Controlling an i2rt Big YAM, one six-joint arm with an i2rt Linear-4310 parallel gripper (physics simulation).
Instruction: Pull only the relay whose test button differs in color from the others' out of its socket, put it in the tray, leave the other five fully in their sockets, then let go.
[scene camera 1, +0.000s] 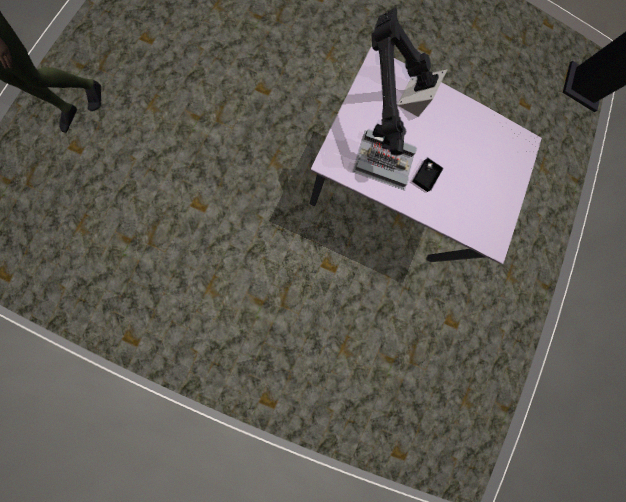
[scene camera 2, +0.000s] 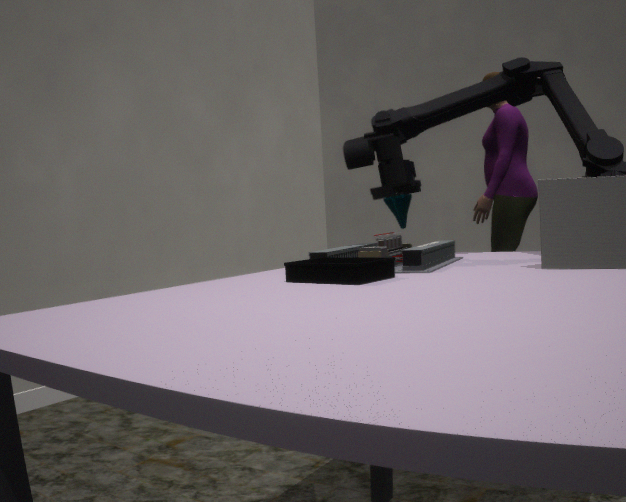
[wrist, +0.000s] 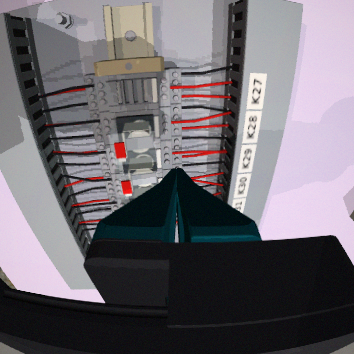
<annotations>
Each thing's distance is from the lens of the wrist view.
gripper (wrist: 176, 176): 0.13 m
grey panel (wrist: 64, 55): 0.20 m
</annotations>
